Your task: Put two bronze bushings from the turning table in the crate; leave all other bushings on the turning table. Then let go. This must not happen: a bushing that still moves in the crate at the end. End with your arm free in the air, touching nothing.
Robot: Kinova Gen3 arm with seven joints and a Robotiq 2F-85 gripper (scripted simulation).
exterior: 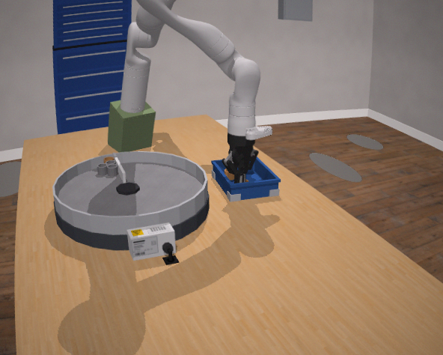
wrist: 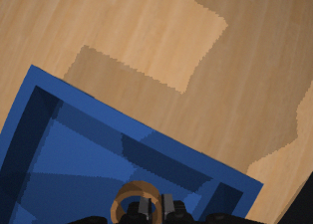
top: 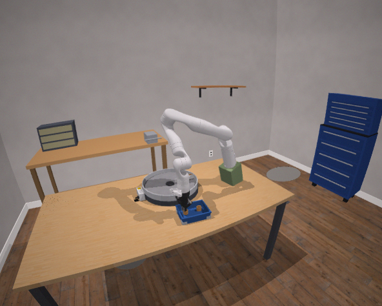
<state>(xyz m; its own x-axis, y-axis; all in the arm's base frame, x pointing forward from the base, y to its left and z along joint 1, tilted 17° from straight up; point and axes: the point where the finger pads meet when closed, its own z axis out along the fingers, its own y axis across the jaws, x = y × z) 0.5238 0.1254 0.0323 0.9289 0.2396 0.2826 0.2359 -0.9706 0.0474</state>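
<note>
The blue crate lies 4 cm behind my hand, 4 cm to the left of it and 2 cm below it. The rest, counted from my hand: grey turning table (7 cm behind, 31 cm to the right, 1 cm above).
</note>
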